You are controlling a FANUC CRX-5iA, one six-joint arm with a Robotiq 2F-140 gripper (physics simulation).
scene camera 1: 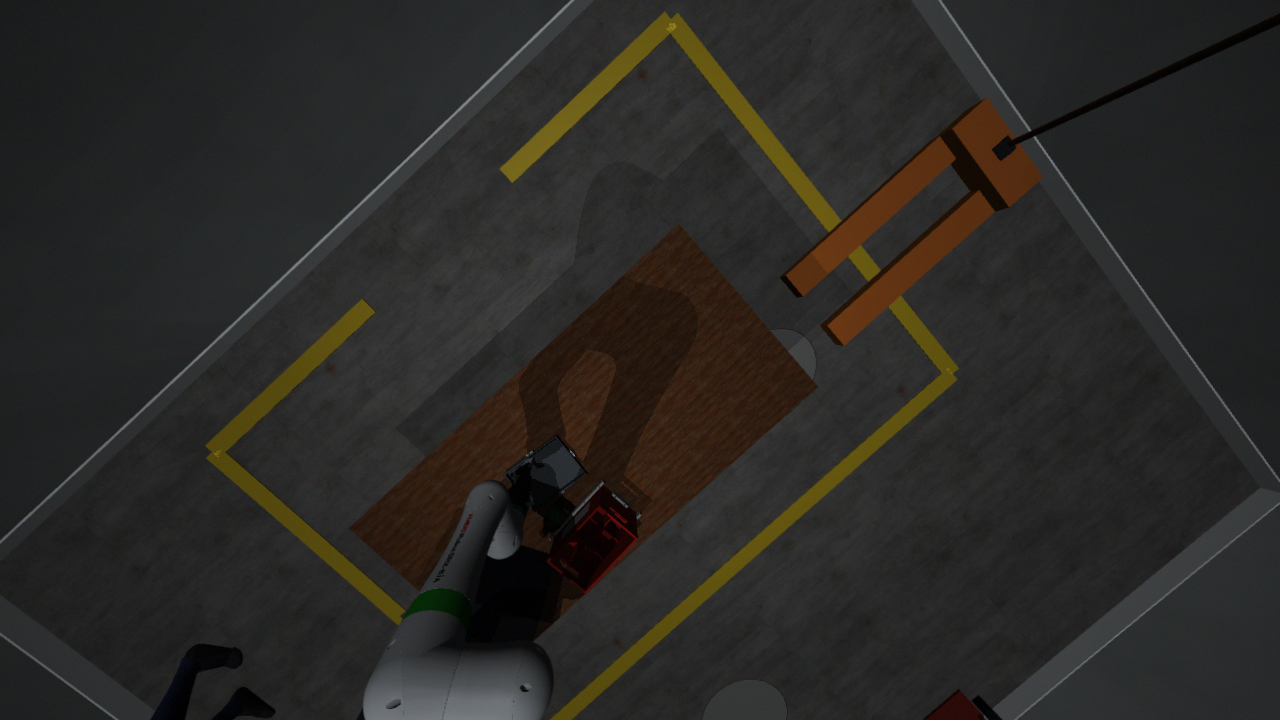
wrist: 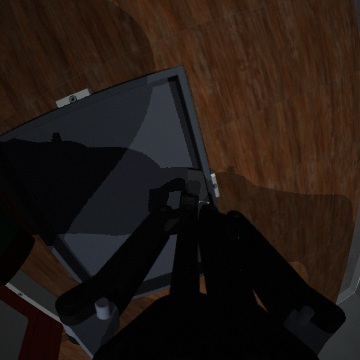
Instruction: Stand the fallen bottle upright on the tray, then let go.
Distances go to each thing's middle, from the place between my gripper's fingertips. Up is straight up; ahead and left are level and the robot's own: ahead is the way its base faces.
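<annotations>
Relative to the bottle (scene camera 1: 562, 508), my hand is 20 mm below it, 240 mm to the left of it and 70 mm beyond it.
</annotations>
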